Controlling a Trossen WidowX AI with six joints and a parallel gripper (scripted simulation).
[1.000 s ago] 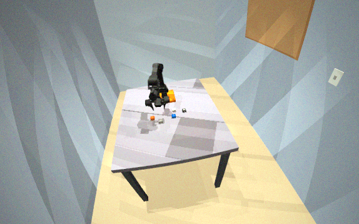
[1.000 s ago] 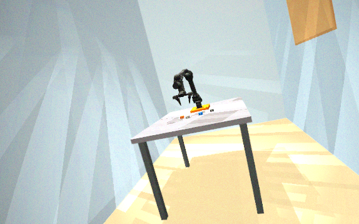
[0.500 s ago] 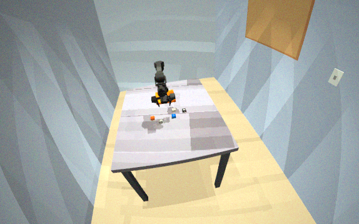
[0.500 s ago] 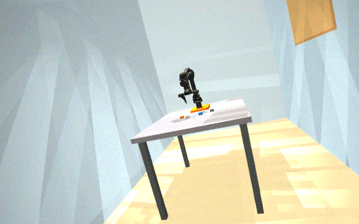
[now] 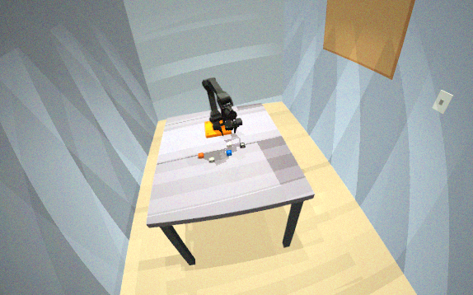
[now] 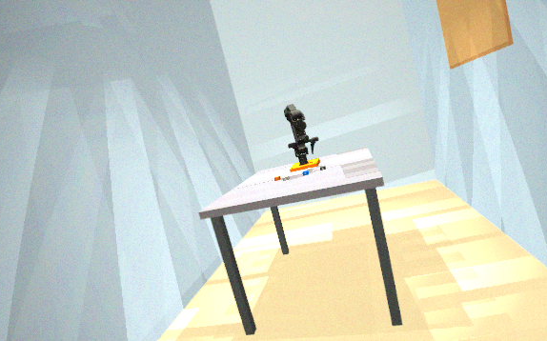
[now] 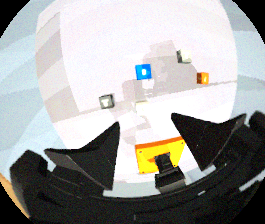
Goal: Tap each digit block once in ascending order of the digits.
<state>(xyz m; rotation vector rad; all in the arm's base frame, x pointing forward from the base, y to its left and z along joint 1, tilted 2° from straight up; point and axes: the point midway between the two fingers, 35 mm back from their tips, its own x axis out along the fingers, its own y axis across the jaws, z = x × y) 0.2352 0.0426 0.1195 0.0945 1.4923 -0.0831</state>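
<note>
My gripper tip is now 1 cm past the white block, 1 cm to the left of it and 9 cm above it. From my gripper tip the other things lie so: blue block: 7 cm ahead, 3 cm to the right, 9 cm below; then dark-rimmed block: 2 cm ahead, 8 cm to the left, 9 cm below; then orange block: 3 cm ahead, 21 cm to the right, 9 cm below.
</note>
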